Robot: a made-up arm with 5 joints.
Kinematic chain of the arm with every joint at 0, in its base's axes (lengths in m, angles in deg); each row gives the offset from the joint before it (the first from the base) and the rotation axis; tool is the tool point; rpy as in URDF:
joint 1: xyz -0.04 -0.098 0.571 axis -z
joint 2: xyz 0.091 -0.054 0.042 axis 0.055 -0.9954 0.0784
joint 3: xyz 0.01 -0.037 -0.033 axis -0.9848 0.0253 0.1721
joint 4: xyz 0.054 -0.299 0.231 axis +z
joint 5: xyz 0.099 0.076 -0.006 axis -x
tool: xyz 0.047 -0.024 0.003 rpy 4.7 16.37 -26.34
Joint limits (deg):
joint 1: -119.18..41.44
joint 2: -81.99..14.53
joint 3: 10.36..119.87
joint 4: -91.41..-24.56
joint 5: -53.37..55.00
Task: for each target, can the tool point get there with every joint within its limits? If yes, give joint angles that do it. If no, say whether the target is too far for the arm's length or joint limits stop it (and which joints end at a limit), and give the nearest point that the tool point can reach.
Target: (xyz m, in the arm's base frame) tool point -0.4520 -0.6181 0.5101
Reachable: no: joint limits stop it (at a limit: joint 1, joint 2, joint 3, joint 4, joint 5) | nearest point -0.1177 -0.7050 0.5706 | short by 0.351 m
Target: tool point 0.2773 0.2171 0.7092
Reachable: yes | joints -8.88 -17.02 110.89 -42.31 -17.39
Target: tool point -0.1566 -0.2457 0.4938
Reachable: no: joint limits stop it (at a limit: joint 1, joint 2, joint 3, joint 4, joint 5) | nearest point -0.3599 -0.0676 0.3689 | short by 0.298 m
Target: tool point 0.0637 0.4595 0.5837
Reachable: yes | joints -106.27 -62.70 37.59 -47.70 -26.29
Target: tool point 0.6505 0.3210 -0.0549
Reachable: no: too far | nearest point 0.4022 0.1703 0.4243 | short by 0.560 m
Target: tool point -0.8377 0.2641 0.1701
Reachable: no: too far | nearest point -0.4573 0.1390 0.4336 | short by 0.479 m
